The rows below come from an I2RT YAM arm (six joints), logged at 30 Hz.
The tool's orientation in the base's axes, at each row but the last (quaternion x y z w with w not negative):
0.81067, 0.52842, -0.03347, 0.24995
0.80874, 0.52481, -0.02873, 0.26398
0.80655, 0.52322, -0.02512, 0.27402
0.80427, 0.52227, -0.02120, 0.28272
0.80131, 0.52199, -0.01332, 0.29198
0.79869, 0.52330, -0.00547, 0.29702
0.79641, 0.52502, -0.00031, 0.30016
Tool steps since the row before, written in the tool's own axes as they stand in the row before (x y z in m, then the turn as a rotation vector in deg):
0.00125, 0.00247, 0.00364, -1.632, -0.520, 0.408
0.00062, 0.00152, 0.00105, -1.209, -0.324, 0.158
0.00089, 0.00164, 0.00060, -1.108, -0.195, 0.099
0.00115, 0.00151, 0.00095, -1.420, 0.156, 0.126
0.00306, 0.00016, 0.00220, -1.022, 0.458, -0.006
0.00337, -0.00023, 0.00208, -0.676, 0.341, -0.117
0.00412, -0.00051, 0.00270, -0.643, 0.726, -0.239
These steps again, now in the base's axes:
0.00347, -0.00134, -0.00266, -1.086, -1.386, -0.029
0.00183, -0.00043, -0.00050, -0.785, -0.980, 0.127
0.00196, -0.00004, -0.00012, -0.643, -0.907, 0.198
0.00206, 0.00005, -0.00052, -0.478, -1.282, 0.430
0.00215, 0.00143, -0.00275, -0.080, -0.974, 0.546
0.00196, 0.00187, -0.00290, -0.055, -0.601, 0.472
0.00227, 0.00229, -0.00376, 0.244, -0.618, 0.746

